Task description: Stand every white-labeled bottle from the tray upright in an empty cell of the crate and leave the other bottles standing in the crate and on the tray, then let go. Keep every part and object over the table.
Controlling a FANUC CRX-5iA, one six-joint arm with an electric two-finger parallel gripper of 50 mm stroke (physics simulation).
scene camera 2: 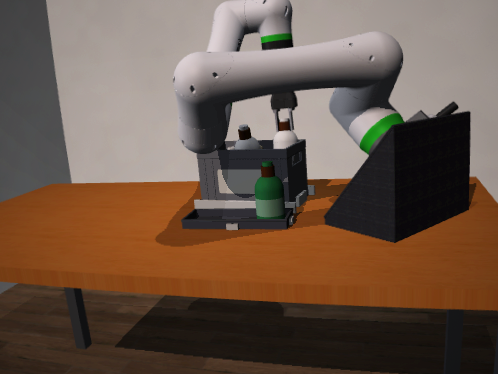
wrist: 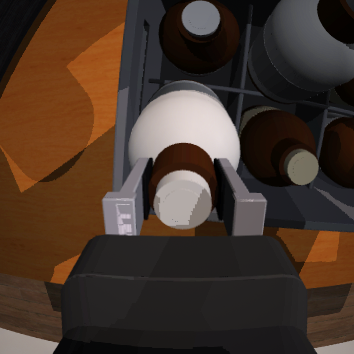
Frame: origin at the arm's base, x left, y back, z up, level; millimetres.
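Where they show: gripper, fingertip midpoint: [scene camera 2: 285,130] [wrist: 182,176]; arm's base, origin of the base link: [scene camera 2: 403,158].
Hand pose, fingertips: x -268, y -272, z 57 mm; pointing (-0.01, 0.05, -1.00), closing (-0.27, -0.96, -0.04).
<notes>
Things, the pixels of their top centre, and the offset from my fingertips. "spot": a spot on its surface instead. Level surfaces: height alone.
- white bottle, middle of its top: [wrist: 177,182] [scene camera 2: 284,118] dx +9, dy -2, dz +38 mm
- dark crate, middle of its top: [wrist: 321,104] [scene camera 2: 252,144] dx +16, dy -101, dz -32 mm
- pale grey bottle, middle of its top: [scene camera 2: 245,124] dx +62, dy -114, dz +34 mm
- green bottle, middle of its top: [scene camera 2: 267,161] dx +240, dy -61, dz -47 mm
- tray, surface spot: [scene camera 2: 205,224] spot: dx +252, dy -229, dz -195 mm
- table, its level: dz -207 mm
- brown bottle, surface spot: [wrist: 341,150] spot: dx -40, dy -142, dz -90 mm
My gripper [scene camera 2: 284,120] [wrist: 182,176] is shut on the brown neck of a white bottle [scene camera 2: 285,139] [wrist: 184,120]. The bottle is upright, its lower part inside a corner cell of the dark crate [scene camera 2: 245,154] [wrist: 121,115]; its base is hidden. Another white or pale grey bottle [scene camera 2: 247,143] [wrist: 295,50] stands in the crate. Brown bottles [wrist: 200,55] [wrist: 275,145] stand in neighbouring cells. A green bottle [scene camera 2: 269,192] with a pale green label stands upright at the right end of the tray [scene camera 2: 205,224].
A black wedge-shaped stand [scene camera 2: 425,175] is on the table [scene camera 2: 150,265] at the right. The tray lies in front of the crate. Another brown bottle [wrist: 341,150] shows at the right edge of the wrist view. The arm's large links hang above the crate.
</notes>
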